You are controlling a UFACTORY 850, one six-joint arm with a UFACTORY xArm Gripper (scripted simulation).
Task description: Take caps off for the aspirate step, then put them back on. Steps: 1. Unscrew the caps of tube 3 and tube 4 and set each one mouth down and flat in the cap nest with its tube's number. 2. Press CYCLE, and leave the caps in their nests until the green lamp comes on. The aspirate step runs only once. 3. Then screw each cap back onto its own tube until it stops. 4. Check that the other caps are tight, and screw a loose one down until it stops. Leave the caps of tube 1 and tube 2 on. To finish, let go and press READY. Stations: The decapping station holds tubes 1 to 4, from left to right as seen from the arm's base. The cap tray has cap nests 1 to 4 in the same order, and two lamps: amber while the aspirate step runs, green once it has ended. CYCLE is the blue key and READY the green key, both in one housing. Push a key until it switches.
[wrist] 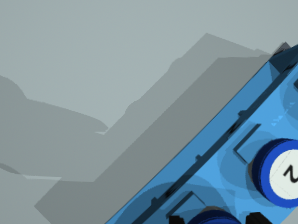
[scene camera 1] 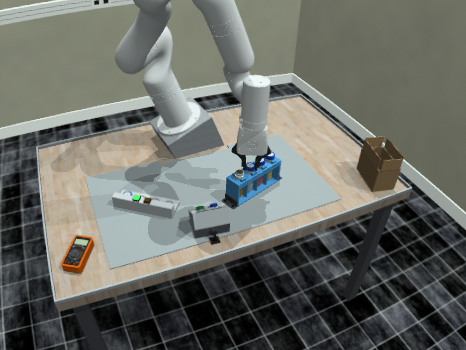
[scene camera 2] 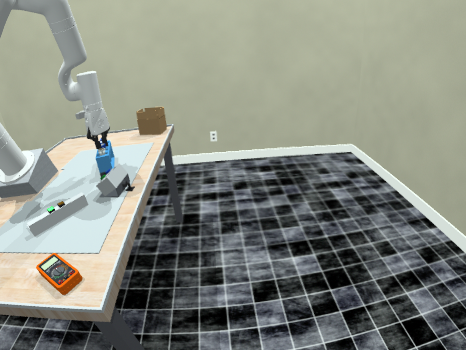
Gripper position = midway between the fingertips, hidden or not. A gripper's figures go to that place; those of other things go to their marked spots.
Labels:
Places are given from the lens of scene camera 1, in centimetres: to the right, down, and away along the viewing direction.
gripper (scene camera 1: 250,168): 6, -2, 141
cardboard box (scene camera 1: 369,165): 53, -4, 151

